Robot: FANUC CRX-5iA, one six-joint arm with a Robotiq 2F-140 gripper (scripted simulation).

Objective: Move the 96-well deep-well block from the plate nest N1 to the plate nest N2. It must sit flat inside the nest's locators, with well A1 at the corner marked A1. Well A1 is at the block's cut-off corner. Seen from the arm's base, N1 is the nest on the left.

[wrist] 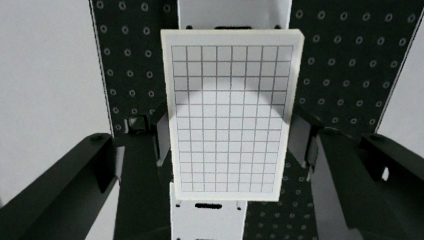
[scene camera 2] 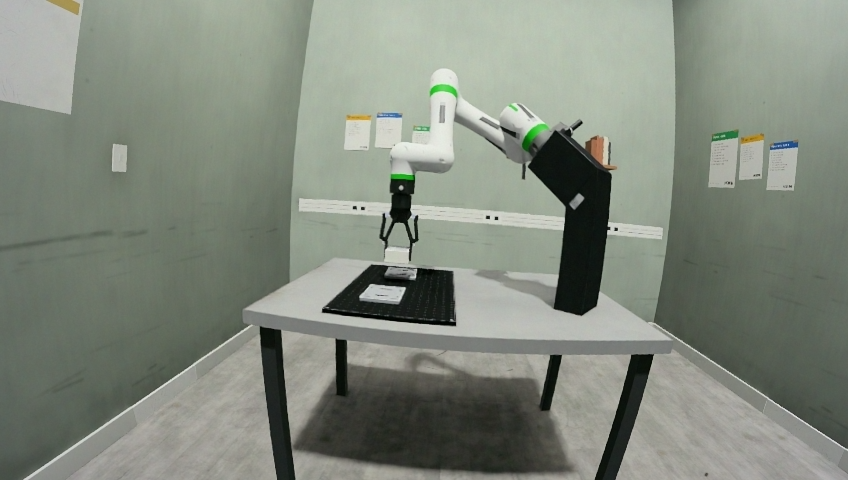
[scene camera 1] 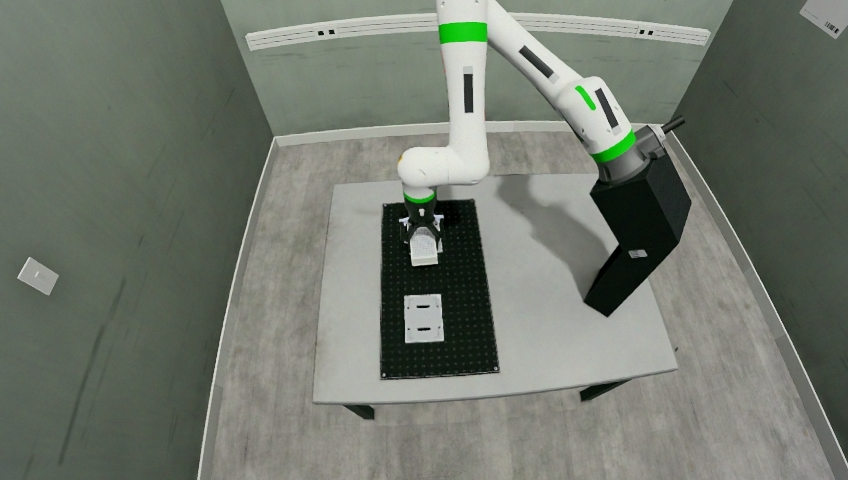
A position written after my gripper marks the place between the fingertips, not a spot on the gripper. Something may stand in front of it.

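Observation:
White 96-well deep-well block (scene camera 1: 423,247), (wrist: 230,93). Plate nest N1 (scene camera 1: 416,318). My gripper (scene camera 2: 397,259), (wrist: 225,111), (scene camera 1: 423,248).

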